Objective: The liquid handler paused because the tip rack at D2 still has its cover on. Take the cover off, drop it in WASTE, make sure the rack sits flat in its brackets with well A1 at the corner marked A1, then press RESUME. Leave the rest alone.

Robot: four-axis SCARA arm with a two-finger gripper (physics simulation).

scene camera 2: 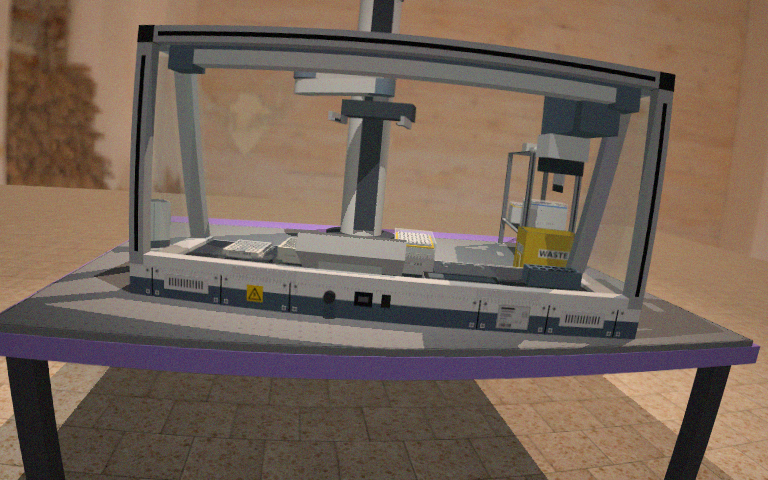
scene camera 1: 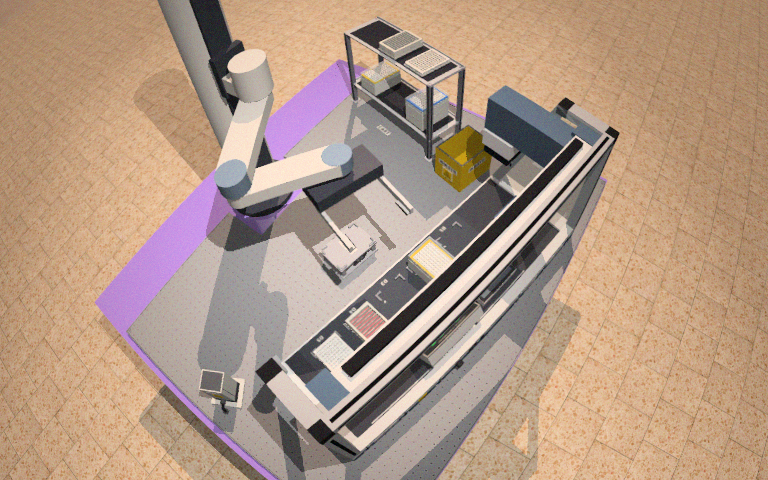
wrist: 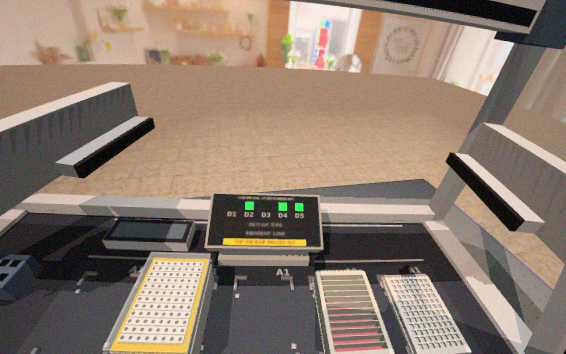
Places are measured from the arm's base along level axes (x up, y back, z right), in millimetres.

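Where they show: gripper, fingertip midpoint: [scene camera 2: 365,117] [scene camera 1: 382,229] [wrist: 301,121].
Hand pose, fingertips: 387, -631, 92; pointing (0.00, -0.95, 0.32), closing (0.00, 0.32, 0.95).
Note:
Things, the pixels of their centre, and the offset from my fingertips, as dx, dy, dz. "pt": a spot on its surface instead.
- D2 tip rack, body centre: [wrist: 167,299] [scene camera 1: 435,262] -262, -75, -121
- yellow WASTE bin, body centre: [scene camera 2: 547,256] [scene camera 1: 463,158] -307, +66, -534
- screen, surface spot: [wrist: 265,222] pt -257, -186, +25
- reagent trough, body centre: [wrist: 348,313] [scene camera 2: 301,250] [scene camera 1: 372,327] -307, -31, +123
- white plate, body centre: [wrist: 421,312] [scene camera 2: 248,248] [scene camera 1: 339,358] -315, -9, +245
- pale lidded block, body centre: [scene camera 1: 348,249] -347, +190, -52
- frame's long top beam, surface spot: [scene camera 2: 407,48] pt +104, -296, -25
- shelf rack, surface spot: [scene camera 1: 429,121] pt -179, +190, -509
The D2 tip rack [scene camera 1: 431,258] [scene camera 2: 415,238] [wrist: 165,300] has a yellow rim and white top with rows of holes. It stands upright in the deck. A pale, clear-looking border surrounds its top in the wrist view; the cover's outline is hard to tell. The A1 mark by its far left corner is partly hidden. The yellow WASTE bin [scene camera 1: 461,164] [scene camera 2: 546,246] stands beyond the deck's end. The screen [wrist: 265,222] shows green D2, D4 and D5 squares and a yellow bar; no RESUME label is readable. My gripper [scene camera 1: 378,228] [scene camera 2: 369,120] [wrist: 301,121] is open and empty, high behind the deck.
A reagent trough [scene camera 1: 367,320] [wrist: 352,310] at D4 and a white plate [scene camera 1: 334,350] [wrist: 425,312] at D5 share the deck. A pale lidded block [scene camera 1: 339,257] stands on the table behind it. The frame's long top beam [scene camera 1: 470,249] [scene camera 2: 407,48] spans the deck. A shelf rack [scene camera 1: 429,121] stands near WASTE.

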